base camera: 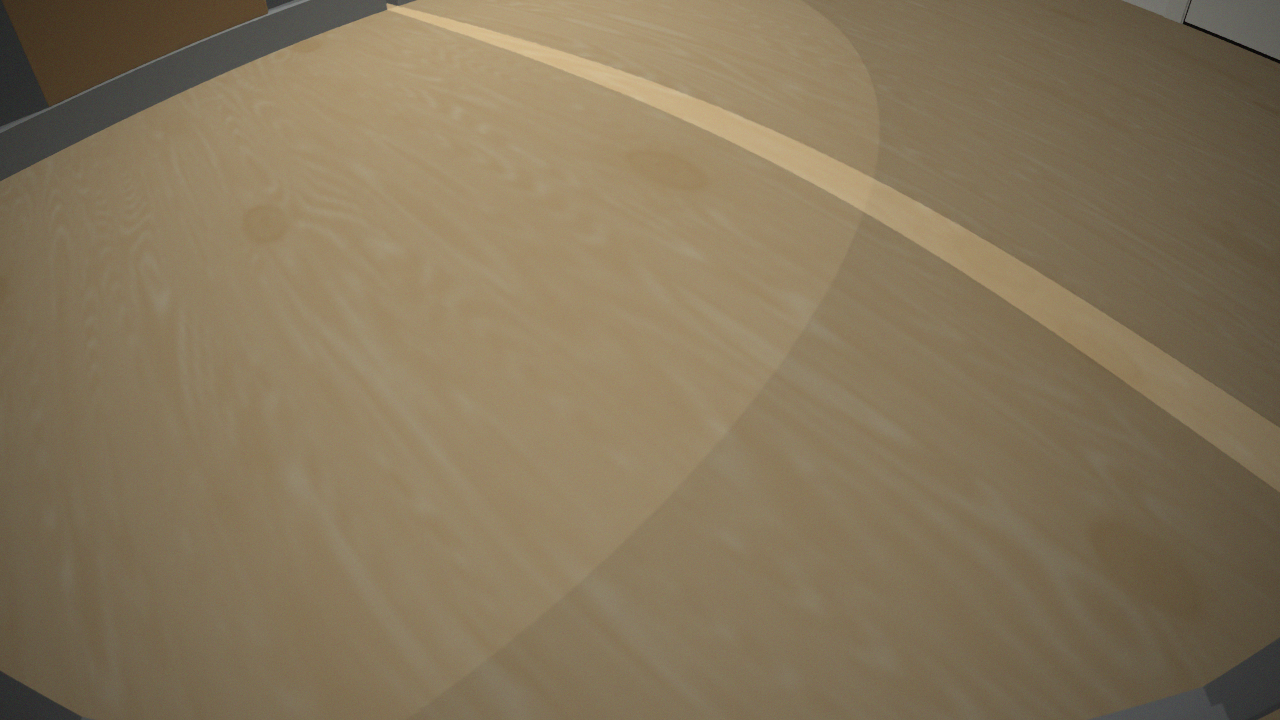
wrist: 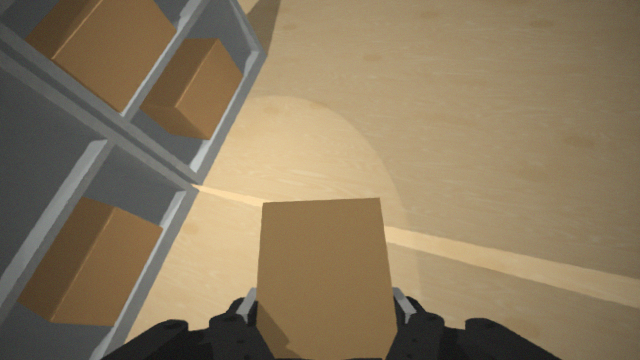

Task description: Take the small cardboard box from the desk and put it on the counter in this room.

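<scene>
The small cardboard box [wrist: 322, 270] is brown and sits between the two fingers of my gripper [wrist: 324, 306] at the bottom middle of the wrist view. The gripper is shut on the box, with one grey fingertip pad against each side. The box is held above the wooden floor [wrist: 475, 150] [base camera: 537, 358]. The gripper and the box do not show in the base camera view. The desk and the counter do not show in either view.
Grey shelf units [wrist: 152, 154] with cardboard boxes [wrist: 197, 92] [wrist: 100, 270] [wrist: 117, 50] stand at the left of the wrist view. In the base camera view, a grey shelf edge [base camera: 196, 75] with a cardboard box [base camera: 143, 40] is at the upper left. A white panel [base camera: 1248, 22] is at the upper right.
</scene>
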